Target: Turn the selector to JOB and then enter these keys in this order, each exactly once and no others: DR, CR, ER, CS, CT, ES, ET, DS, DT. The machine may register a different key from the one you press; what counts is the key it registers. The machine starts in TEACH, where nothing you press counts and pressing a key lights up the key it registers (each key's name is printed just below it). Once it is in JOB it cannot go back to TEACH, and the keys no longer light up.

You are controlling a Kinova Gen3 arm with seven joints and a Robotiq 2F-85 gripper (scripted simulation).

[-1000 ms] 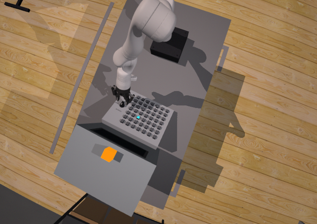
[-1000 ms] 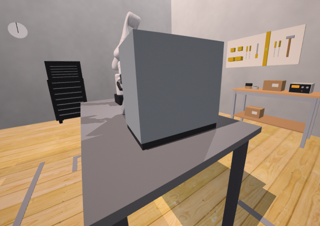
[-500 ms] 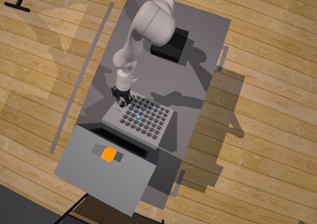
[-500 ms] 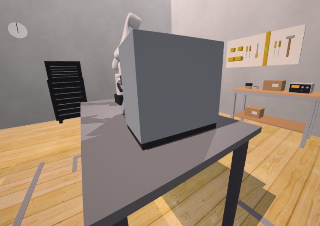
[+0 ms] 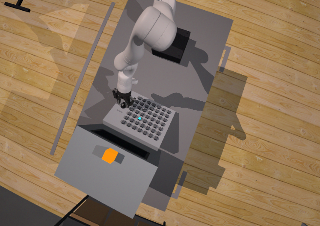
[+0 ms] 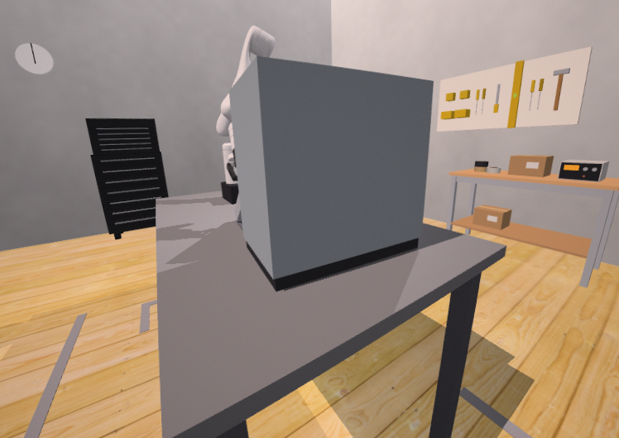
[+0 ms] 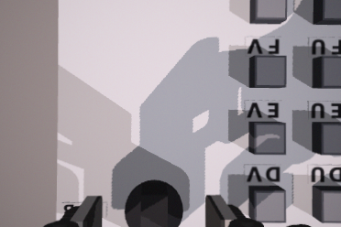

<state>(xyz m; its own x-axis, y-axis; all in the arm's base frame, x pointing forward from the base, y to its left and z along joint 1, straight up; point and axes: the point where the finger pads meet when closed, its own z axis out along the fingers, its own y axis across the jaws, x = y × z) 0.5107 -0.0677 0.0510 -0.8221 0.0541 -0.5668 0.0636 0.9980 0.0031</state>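
Right now my hand is 1 cm short of the black selector knob and 1 cm above it. From my hand the other things lie so: grey keypad panel: 11 cm to the left, 6 cm below, 4 cm ahead.
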